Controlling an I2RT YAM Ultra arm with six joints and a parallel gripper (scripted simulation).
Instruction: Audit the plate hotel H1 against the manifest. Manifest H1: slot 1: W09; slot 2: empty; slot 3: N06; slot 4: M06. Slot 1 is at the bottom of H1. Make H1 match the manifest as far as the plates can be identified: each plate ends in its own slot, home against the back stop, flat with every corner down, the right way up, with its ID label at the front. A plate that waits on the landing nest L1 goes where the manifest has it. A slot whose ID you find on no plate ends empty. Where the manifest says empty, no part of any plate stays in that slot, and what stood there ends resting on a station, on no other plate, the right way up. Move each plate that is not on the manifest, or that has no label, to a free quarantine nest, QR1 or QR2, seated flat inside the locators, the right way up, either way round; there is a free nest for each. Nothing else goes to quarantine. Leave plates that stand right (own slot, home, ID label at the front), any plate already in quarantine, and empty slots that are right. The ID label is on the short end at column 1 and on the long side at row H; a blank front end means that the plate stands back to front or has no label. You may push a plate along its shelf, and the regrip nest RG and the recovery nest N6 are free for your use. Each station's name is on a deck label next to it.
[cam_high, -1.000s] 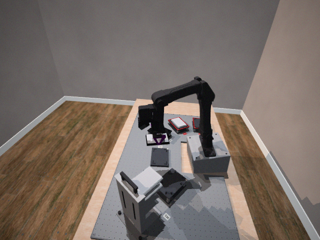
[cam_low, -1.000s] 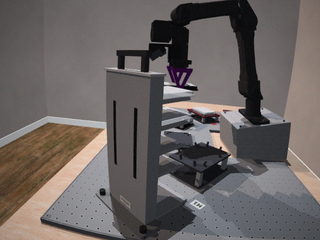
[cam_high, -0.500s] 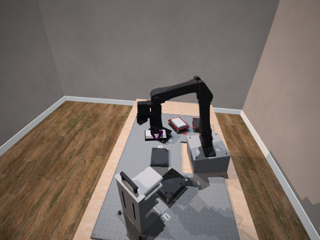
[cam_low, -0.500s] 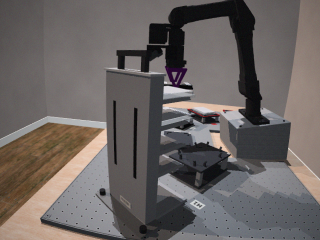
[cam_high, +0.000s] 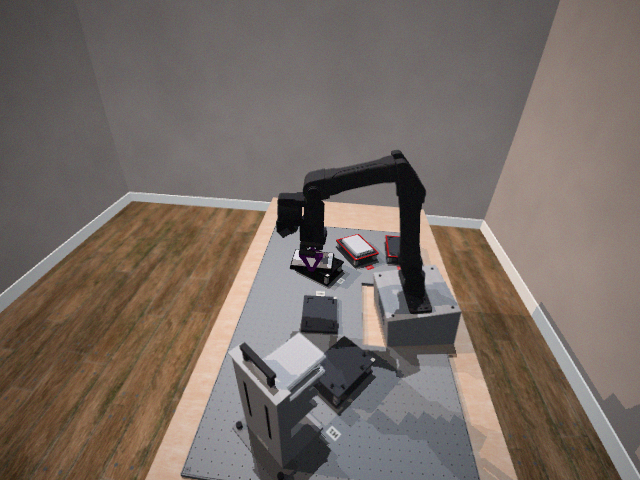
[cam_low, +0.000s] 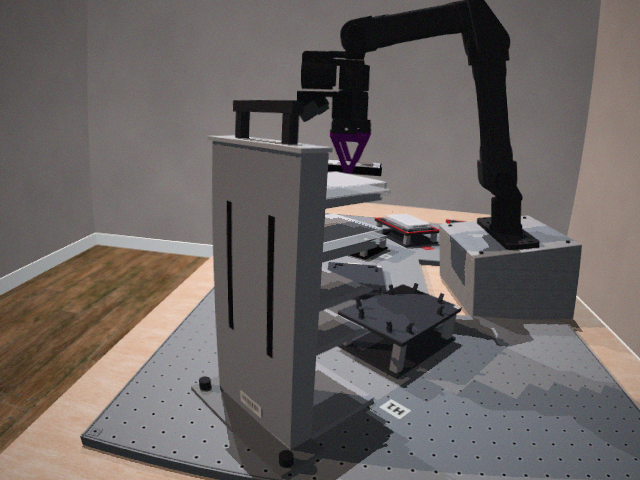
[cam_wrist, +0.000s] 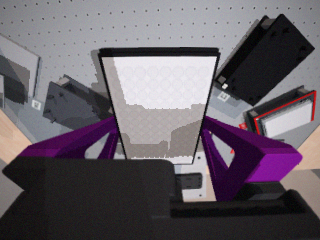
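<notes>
Now: the red-edged nest 38 cm behind my hand, 38 cm to the right of it and 21 cm below it. Round my hand: plate hotel H1: 9 cm ahead, 43 cm to the left, 9 cm below; black raised nest: 2 cm behind, 24 cm to the right, 20 cm below; dark plate: right at my hand.
</notes>
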